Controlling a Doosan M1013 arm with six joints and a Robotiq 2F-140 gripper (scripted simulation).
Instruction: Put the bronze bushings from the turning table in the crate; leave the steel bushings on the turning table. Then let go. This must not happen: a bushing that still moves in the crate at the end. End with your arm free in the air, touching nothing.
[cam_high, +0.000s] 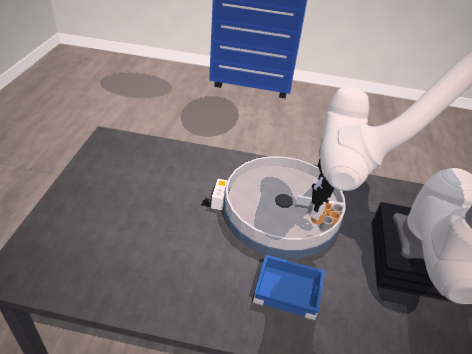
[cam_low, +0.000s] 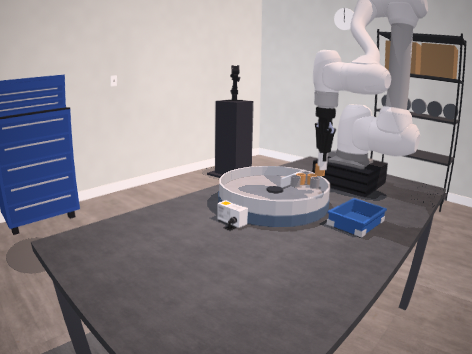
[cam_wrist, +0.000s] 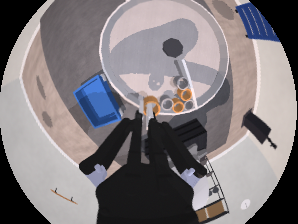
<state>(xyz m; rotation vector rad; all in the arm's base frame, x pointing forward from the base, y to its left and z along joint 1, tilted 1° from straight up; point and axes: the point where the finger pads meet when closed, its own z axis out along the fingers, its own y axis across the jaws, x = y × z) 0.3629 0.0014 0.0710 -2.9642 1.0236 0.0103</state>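
The blue crate is 6 cm ahead of my hand, 19 cm to the left of it and 16 cm below it. Round my hand: round turning table (9 cm ahead, 15 cm to the right, 13 cm below).
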